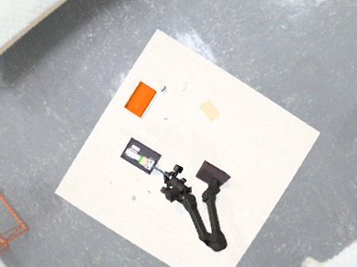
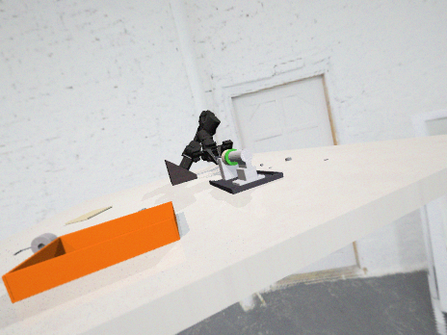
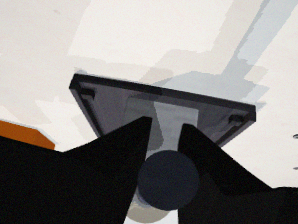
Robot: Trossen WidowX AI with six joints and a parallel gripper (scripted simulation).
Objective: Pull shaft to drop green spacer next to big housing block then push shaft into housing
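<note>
The dark grey shaft is 6 cm ahead of my gripper tip and 2 cm above it. The rest, counted from my gripper tip: orange tray 38 cm ahead, 31 cm to the right, 5 cm below; then green spacer 16 cm ahead, 2 cm above; then tan card 4 cm behind, 49 cm to the right, 5 cm below.
</note>
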